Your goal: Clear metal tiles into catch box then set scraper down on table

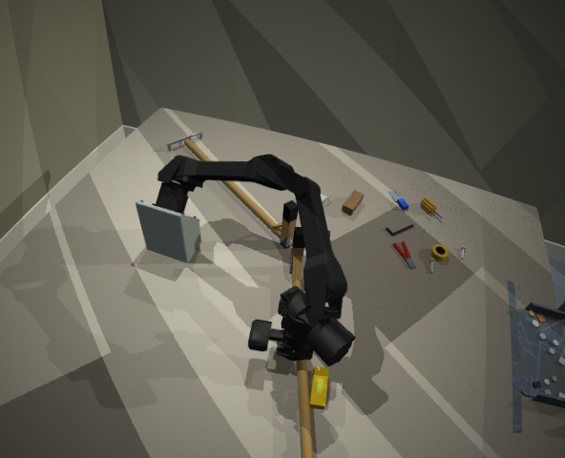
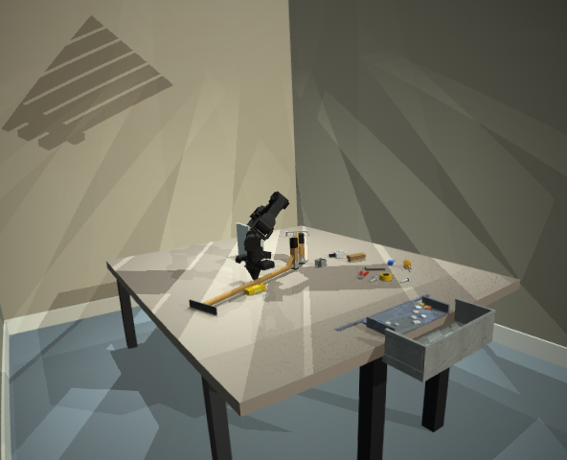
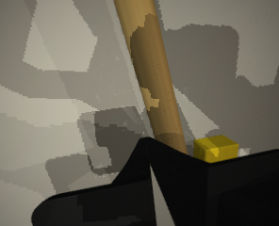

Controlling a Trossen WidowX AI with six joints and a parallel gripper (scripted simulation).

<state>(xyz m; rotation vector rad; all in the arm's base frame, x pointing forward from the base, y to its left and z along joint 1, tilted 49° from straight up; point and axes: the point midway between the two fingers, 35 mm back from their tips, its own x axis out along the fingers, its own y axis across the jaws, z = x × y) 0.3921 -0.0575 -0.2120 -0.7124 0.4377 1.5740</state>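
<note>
The long scraper lies 30 mm ahead of my gripper tip, 20 mm to the right of it and 50 mm above it. Also, from my gripper tip: small grey box: 30 mm behind, 370 mm to the left; yellow spirit level: 80 mm ahead, 40 mm to the right; hex key: 170 mm ahead, 500 mm to the left, 10 mm below.
</note>
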